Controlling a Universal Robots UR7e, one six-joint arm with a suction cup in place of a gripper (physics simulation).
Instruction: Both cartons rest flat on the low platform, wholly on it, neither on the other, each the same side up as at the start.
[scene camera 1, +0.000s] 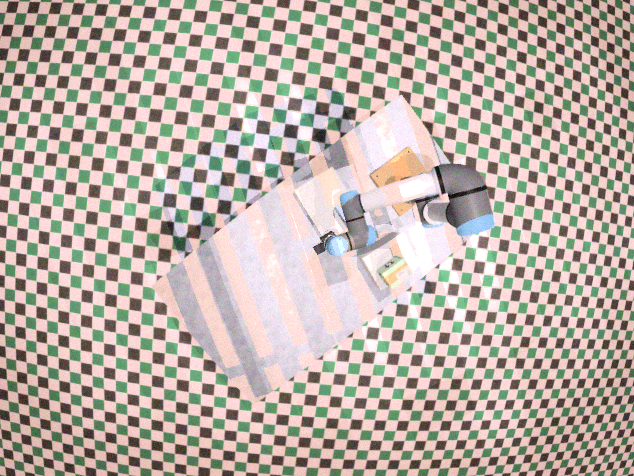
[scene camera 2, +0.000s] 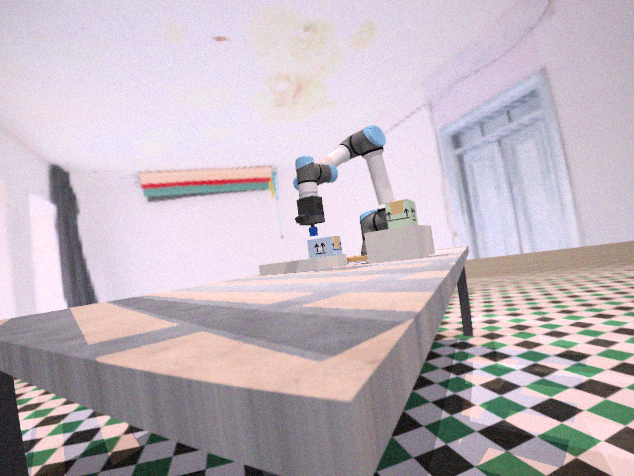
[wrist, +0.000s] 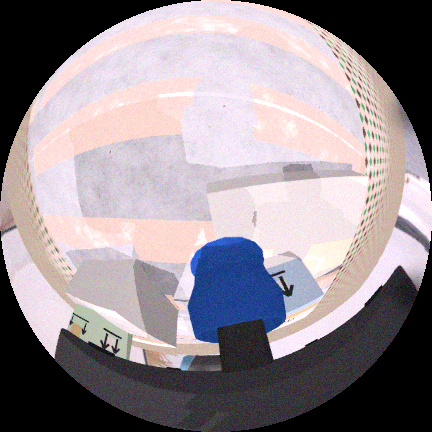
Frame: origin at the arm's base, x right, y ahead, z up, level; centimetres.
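Seen in the pictures: hand, tool point: (scene camera 2: 313, 235) (wrist: 227, 267).
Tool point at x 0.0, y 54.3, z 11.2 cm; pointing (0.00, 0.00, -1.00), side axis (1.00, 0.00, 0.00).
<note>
Offsets run from my tool point to a thing's middle. Level surfaces: height alone.
A light blue carton @[dy -16.4, dx +6.6, dz -4.7 cm] (scene camera 2: 324, 246) (wrist: 296, 282) with arrow marks rests flat on the low pale platform @[dy -10.7, dx +15.6, dz -11.2 cm] (scene camera 2: 286, 266) (wrist: 322, 201) (scene camera 1: 313, 196). In the top view my arm hides it. A green carton @[dy -20.4, dx -29.6, dz +3.5 cm] (scene camera 1: 393, 270) (scene camera 2: 400, 213) (wrist: 100, 334) stands on a taller grey block @[dy -23.1, dx -26.5, dz -7.6 cm] (scene camera 2: 398, 243) (wrist: 125, 289), off the platform. My suction cup (scene camera 2: 312, 230) (wrist: 235, 287) (scene camera 1: 320, 246) hangs just above the blue carton's near edge, with a small gap, and holds nothing.
The platform and block stand at the far end of a long striped table @[dz -13.6 cm] (scene camera 1: 245, 286) (scene camera 2: 256, 328) (wrist: 141, 177). An orange board (scene camera 1: 396, 171) lies by the arm's base. A checkered floor (scene camera 1: 102, 153) surrounds the table.
</note>
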